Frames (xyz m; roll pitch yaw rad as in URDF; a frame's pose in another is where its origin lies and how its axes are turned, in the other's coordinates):
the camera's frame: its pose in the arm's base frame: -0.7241 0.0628 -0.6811 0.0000 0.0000 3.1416
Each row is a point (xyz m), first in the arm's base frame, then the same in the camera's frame.
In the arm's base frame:
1: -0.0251 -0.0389 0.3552
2: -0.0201 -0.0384 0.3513
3: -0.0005 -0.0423 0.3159
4: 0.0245 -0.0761 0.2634
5: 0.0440 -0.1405 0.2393
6: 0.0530 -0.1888 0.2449
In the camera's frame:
1: -0.6990 0.1017 1.0363
2: -0.7040 0.1012 1.0324
3: -0.7236 0.1051 0.9970
4: -0.7486 0.1389 0.9445
5: -0.7681 0.2033 0.9204
6: -0.7771 0.2516 0.9260

